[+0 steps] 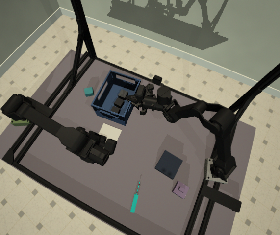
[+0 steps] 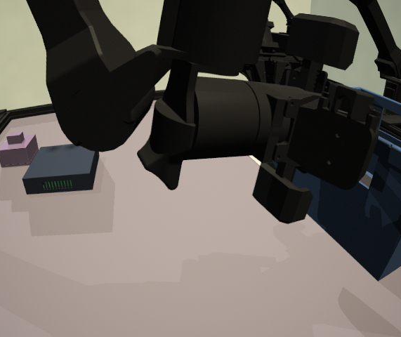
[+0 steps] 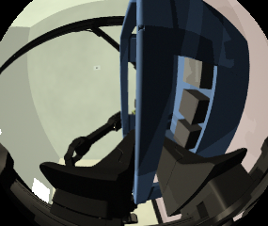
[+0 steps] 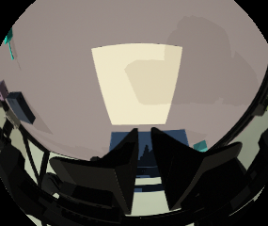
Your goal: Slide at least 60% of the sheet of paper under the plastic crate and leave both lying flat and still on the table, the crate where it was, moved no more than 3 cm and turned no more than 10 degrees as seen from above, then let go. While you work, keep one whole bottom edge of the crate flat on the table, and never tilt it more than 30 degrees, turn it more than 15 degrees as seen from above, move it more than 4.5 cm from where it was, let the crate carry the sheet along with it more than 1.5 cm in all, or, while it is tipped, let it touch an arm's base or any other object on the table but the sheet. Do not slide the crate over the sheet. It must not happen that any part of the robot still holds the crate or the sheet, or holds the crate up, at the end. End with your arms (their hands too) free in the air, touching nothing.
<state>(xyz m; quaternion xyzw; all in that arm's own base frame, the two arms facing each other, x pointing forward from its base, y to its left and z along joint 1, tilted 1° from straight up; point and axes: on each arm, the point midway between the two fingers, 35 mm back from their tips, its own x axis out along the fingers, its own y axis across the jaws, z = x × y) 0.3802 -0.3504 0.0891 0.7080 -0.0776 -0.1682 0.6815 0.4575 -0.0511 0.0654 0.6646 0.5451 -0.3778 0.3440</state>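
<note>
Now: the sheet of paper 100 mm below my right hand, 30 mm behind it and 10 mm to the left of it. Also, from my right hand: blue plastic crate (240 mm behind, 30 mm below, 10 mm to the left); teal tool (230 mm to the left, 190 mm ahead, 90 mm below); teal block (250 mm behind, 180 mm to the right, 90 mm below).
</note>
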